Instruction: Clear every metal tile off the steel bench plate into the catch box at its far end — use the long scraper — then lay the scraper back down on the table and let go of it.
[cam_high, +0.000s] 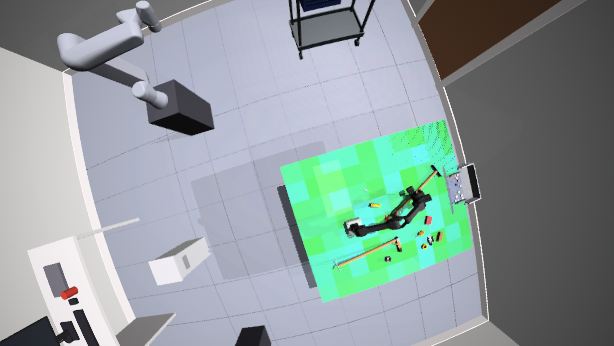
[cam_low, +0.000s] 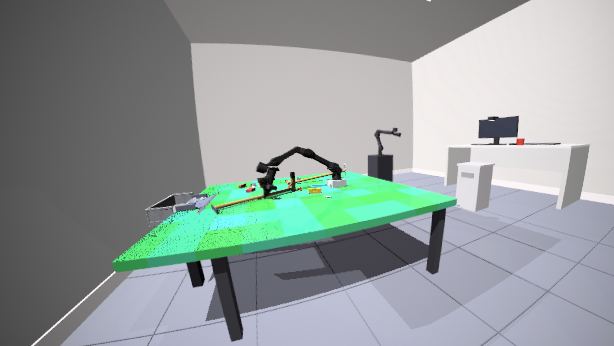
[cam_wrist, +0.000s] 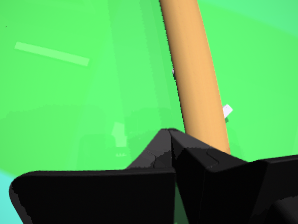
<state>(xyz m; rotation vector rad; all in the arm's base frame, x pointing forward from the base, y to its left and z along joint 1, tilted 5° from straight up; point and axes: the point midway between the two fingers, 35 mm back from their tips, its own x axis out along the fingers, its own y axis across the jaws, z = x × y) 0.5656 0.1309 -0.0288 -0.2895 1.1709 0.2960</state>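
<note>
Now: gripper tip 30 mm short of the long scraper, 10 mm to the left of it and 50 mm below it. The rest, counted from my gripper tip: red block: 120 mm ahead, 290 mm to the right; red-handled tool: 270 mm behind, 180 mm to the right, 10 mm below; yellow piece: 360 mm behind, 10 mm to the right, 10 mm above.
</note>
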